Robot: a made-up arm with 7 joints.
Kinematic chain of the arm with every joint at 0, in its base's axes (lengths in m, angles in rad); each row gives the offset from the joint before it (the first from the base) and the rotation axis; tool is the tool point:
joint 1: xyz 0 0 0.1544 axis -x
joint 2: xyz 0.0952 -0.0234 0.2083 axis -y
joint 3: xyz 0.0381 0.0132 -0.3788 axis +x
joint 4: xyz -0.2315 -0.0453 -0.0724 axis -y
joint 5: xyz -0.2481 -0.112 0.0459 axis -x
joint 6: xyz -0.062 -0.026 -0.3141 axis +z
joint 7: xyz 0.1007 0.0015 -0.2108 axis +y
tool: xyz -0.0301 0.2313 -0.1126
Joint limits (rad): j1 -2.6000..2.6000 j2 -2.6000..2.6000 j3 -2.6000..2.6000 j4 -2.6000..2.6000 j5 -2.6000..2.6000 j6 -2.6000..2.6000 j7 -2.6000..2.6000
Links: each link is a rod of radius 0.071 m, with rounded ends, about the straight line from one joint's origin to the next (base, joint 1, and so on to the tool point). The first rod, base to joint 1, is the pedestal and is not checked.
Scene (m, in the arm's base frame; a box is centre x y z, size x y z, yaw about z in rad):
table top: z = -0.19
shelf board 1: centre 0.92 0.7 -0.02 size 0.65 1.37 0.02 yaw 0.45
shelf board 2: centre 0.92 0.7 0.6 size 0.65 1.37 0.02 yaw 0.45
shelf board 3: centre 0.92 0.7 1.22 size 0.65 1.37 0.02 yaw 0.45
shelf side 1: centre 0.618 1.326 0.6 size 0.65 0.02 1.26 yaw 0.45
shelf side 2: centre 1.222 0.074 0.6 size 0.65 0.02 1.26 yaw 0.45
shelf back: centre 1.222 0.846 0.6 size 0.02 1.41 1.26 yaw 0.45
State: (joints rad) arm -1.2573 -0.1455 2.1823 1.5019 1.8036 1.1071 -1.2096
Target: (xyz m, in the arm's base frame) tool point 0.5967 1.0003 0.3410
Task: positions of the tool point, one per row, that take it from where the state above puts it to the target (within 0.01 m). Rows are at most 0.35 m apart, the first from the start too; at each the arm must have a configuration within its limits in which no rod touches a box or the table.
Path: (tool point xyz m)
1: 0.0229 0.9211 0.6618
2: 0.2888 1.0157 0.4955
3: 0.5967 1.0003 0.3410

